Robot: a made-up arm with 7 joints. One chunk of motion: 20 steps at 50 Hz.
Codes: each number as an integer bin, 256 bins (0 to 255) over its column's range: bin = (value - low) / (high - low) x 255, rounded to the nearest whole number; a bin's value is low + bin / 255 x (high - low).
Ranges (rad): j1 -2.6..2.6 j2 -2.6..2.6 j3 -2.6..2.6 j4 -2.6..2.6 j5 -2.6..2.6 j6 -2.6..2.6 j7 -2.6..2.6
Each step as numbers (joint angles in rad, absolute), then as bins.
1 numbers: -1.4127 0.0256 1.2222 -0.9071 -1.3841 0.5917 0.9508
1 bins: 58 129 187 83 60 157 174
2 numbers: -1.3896 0.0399 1.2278 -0.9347 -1.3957 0.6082 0.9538
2 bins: 59 129 188 82 59 157 174
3 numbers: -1.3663 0.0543 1.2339 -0.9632 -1.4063 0.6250 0.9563
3 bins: 60 130 188 80 59 158 174
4 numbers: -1.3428 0.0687 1.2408 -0.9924 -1.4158 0.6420 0.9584
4 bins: 62 131 188 79 58 159 174
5 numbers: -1.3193 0.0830 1.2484 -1.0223 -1.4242 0.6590 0.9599
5 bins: 63 132 189 77 58 160 175
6 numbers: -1.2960 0.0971 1.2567 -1.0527 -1.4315 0.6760 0.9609
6 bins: 64 132 189 76 57 161 175
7 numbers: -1.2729 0.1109 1.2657 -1.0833 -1.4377 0.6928 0.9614
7 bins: 65 133 190 74 57 161 175
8 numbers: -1.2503 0.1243 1.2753 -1.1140 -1.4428 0.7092 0.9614
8 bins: 66 134 190 73 57 162 175
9 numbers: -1.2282 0.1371 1.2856 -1.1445 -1.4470 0.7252 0.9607
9 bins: 67 134 191 71 57 163 175
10 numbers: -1.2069 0.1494 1.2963 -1.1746 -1.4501 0.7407 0.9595
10 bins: 68 135 191 70 56 164 175
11 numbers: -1.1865 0.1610 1.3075 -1.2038 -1.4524 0.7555 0.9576
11 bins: 69 135 192 68 56 165 174
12 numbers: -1.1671 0.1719 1.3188 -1.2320 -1.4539 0.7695 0.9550
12 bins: 70 136 192 67 56 165 174
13 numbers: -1.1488 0.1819 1.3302 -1.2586 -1.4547 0.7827 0.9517
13 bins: 71 136 193 66 56 166 174
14 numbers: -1.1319 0.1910 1.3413 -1.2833 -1.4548 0.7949 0.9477
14 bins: 72 137 193 65 56 166 174
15 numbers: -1.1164 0.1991 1.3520 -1.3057 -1.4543 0.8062 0.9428
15 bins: 73 137 194 63 56 167 174
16 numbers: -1.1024 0.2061 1.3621 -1.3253 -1.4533 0.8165 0.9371
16 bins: 73 138 194 63 56 168 173
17 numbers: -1.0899 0.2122 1.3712 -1.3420 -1.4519 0.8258 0.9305
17 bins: 74 138 195 62 56 168 173
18 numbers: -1.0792 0.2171 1.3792 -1.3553 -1.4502 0.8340 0.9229
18 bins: 75 138 195 61 56 168 173
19 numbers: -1.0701 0.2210 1.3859 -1.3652 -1.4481 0.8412 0.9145
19 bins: 75 138 195 61 56 169 172
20 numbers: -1.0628 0.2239 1.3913 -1.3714 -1.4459 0.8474 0.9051
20 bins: 75 138 196 60 57 169 172
